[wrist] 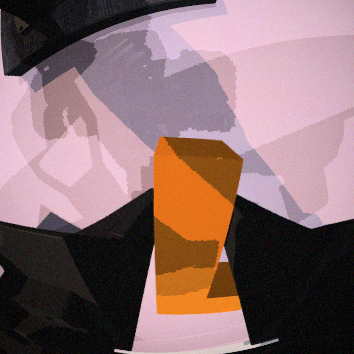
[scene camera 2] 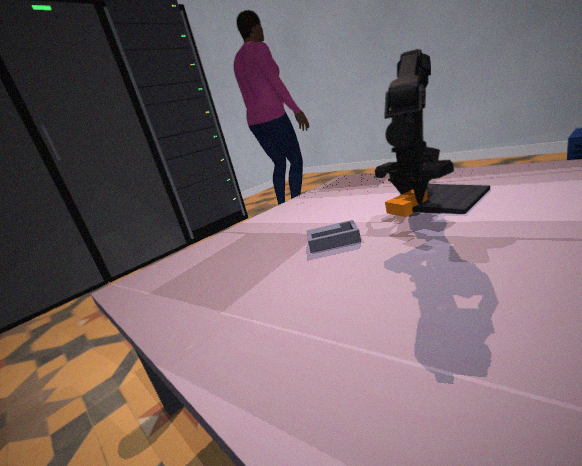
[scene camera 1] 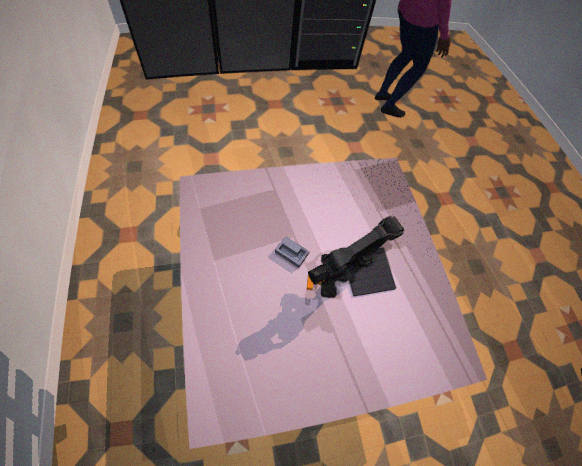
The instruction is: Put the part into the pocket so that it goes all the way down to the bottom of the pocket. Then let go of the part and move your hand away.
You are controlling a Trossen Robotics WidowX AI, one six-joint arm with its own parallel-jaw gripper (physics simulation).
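Frame: origin at the arm's base, x back, y left, z down, level; centimetres.
Seen in the pictures: gripper, fingertip midpoint: (wrist: 186,195) (scene camera 2: 414,203) (scene camera 1: 325,282); arm's base, origin of the base link: (scene camera 1: 359,261).
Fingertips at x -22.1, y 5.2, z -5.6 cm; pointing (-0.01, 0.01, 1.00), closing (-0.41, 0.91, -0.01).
Pixels of each thing's top centre, then the offset from my fingertips to it. Level surfaces: height alone.
- orange L-shaped block, middle of its top: (wrist: 216,269) (scene camera 2: 410,195) (scene camera 1: 320,282) dz -3.0, dx -2.8, dy +0.2 cm
- grey block, middle of its top: (scene camera 2: 331,229) (scene camera 1: 292,250) dz +4.3, dx -7.1, dy -21.1 cm
- pink table, its level: dz +8.0 cm
The part is an orange L-shaped block (scene camera 1: 310,284) (scene camera 2: 399,205) (wrist: 192,200). My gripper (scene camera 1: 315,282) (scene camera 2: 421,198) (wrist: 186,195) is shut on it, one black finger against each long side. In the wrist view its long arm points up the view and its short foot is at the lower right. It appears to be a little above the table, but the gap is hard to judge. The pocket is a recess in a grey block (scene camera 1: 288,259) (scene camera 2: 334,243), which sits on the table apart from the part, to its left in scene camera 2. The pocket does not show in the wrist view.
The arm stands on a black base plate (scene camera 1: 376,281) (scene camera 2: 457,198) on the pink table (scene camera 1: 225,390) (scene camera 2: 300,390), behind the part in scene camera 2. Shadows cross the tabletop. Dark server cabinets (scene camera 1: 175,40) (scene camera 2: 60,150) and a person (scene camera 1: 417,50) (scene camera 2: 262,85) stand beyond the table.
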